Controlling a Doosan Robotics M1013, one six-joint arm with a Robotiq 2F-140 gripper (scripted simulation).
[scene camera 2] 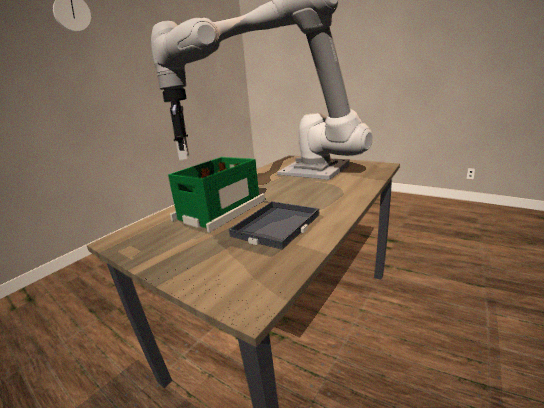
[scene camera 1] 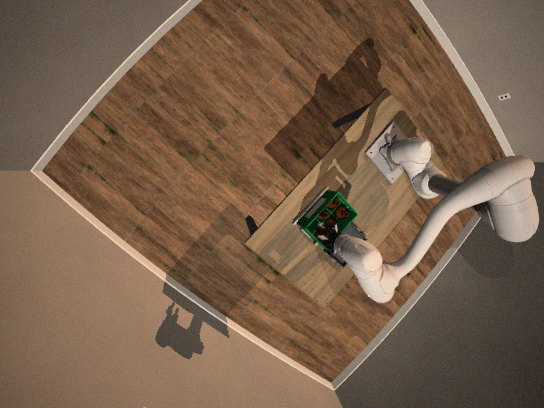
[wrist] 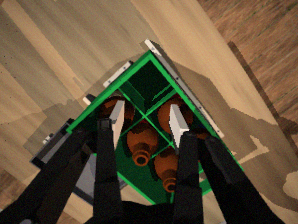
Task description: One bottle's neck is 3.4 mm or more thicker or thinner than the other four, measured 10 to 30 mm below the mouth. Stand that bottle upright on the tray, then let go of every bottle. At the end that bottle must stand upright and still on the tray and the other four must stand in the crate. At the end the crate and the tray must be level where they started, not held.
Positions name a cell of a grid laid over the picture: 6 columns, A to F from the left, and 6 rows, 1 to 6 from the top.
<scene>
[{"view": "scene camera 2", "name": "gripper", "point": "C3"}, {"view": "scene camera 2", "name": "green crate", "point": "C3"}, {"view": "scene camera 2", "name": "dark grey tray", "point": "D4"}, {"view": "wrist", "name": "gripper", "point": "C4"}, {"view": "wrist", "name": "bottle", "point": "C4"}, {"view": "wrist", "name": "dark grey tray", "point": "B4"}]
</scene>
